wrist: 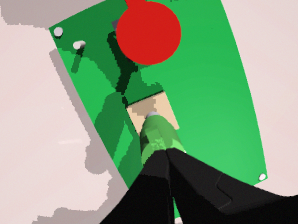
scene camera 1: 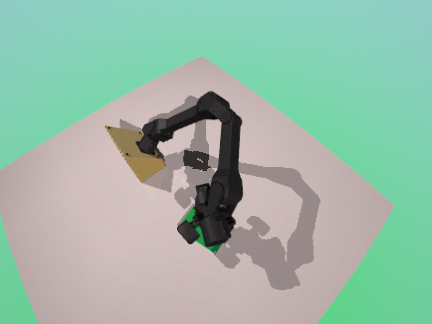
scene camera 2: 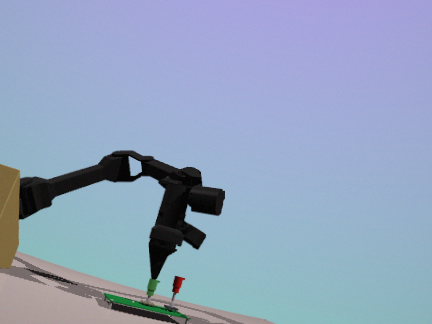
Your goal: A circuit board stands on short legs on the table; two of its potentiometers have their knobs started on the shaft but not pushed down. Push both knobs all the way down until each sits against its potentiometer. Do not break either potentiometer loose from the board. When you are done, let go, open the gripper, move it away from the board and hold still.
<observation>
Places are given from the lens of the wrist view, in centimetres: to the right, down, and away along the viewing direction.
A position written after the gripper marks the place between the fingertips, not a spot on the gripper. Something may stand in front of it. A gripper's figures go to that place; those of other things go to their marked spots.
gripper [wrist: 165, 159]: 1, 2, 10
green knob [wrist: 157, 133]: 0, 1, 10
</observation>
